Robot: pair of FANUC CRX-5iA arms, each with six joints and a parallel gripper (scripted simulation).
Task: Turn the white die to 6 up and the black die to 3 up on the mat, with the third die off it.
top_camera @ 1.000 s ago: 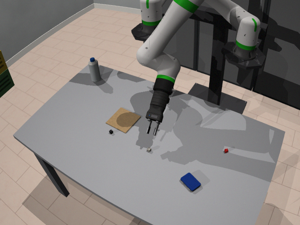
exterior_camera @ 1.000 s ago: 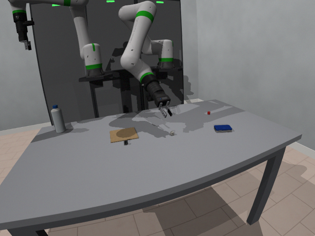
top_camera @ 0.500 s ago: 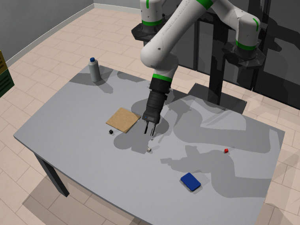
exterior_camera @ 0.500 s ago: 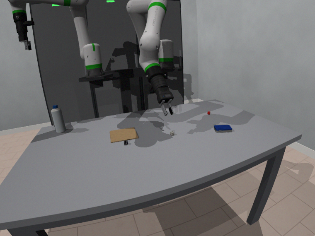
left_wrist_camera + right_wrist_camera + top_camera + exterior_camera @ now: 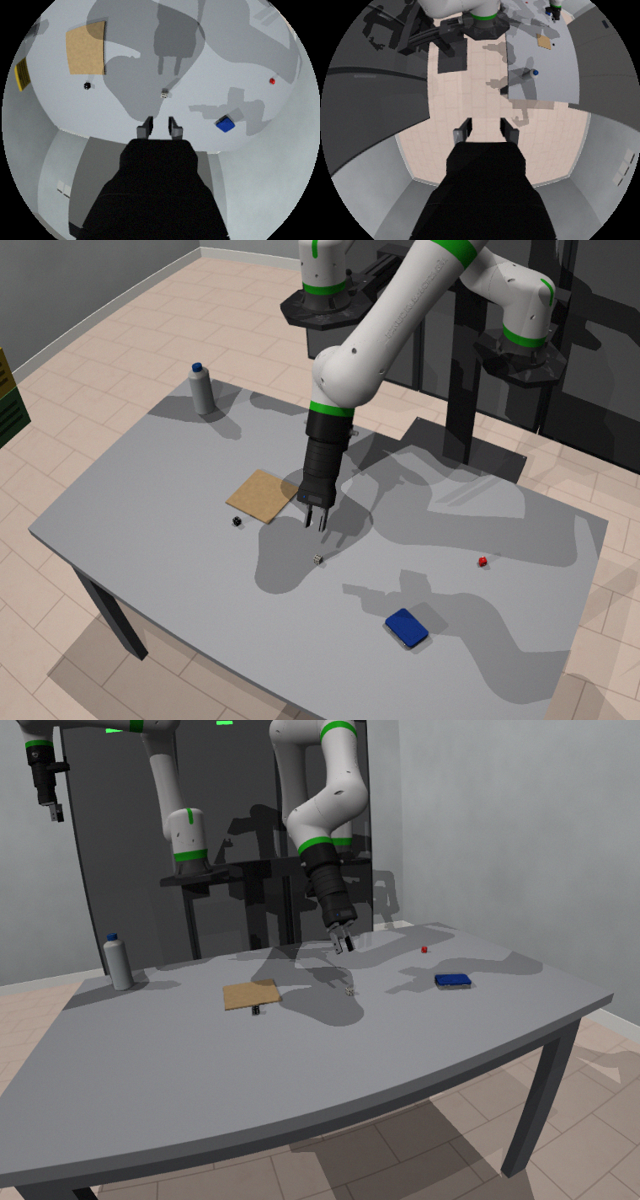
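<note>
Right now my left hand is 120 mm above the white die, 10 mm to the right of it and 10 mm short of it. Round my left hand: tan mat 220 mm to the right, 120 mm below, 110 mm behind; then blue-topped box 270 mm to the left, 120 mm below, 100 mm ahead; then black die 230 mm to the right, 120 mm below.
</note>
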